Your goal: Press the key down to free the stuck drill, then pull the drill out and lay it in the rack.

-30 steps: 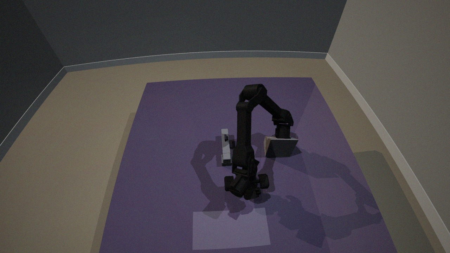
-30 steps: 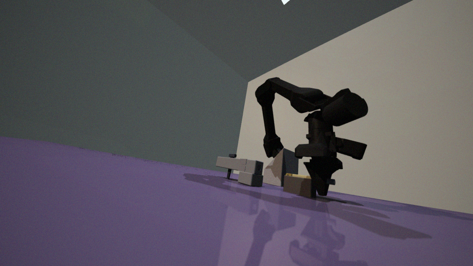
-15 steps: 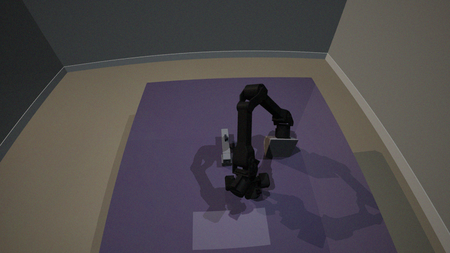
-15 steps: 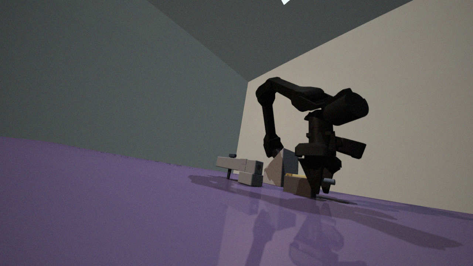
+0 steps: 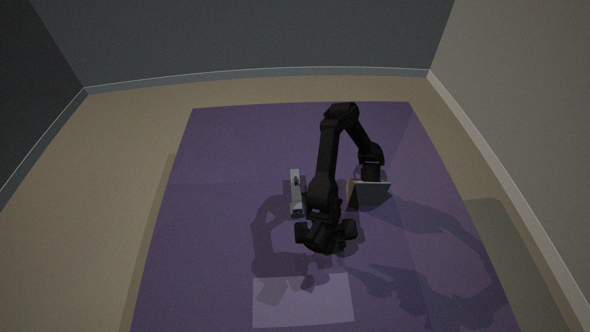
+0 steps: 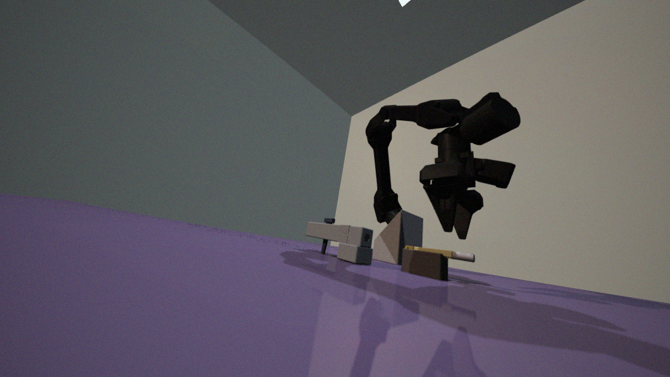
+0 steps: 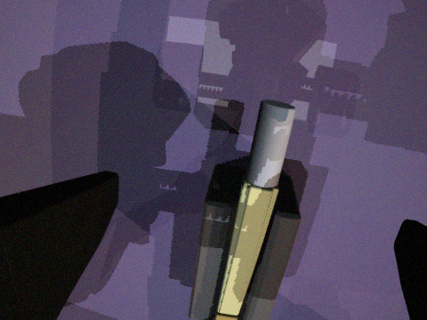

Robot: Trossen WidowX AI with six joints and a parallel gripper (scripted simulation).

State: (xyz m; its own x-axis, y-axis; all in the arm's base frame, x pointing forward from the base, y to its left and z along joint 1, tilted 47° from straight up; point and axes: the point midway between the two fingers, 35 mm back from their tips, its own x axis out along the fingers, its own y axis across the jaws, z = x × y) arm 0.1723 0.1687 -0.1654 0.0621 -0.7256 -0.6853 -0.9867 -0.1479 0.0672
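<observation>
Right now the drill is 4 cm to the right of my gripper tip and 3 cm below it. Round my gripper tip: rack: 5 cm to the right, 5 cm below, 1 cm ahead; then small dark key: 24 cm to the right, 11 cm ahead, 2 cm below; then grey housing: 21 cm to the right, 11 cm ahead, 3 cm below.
</observation>
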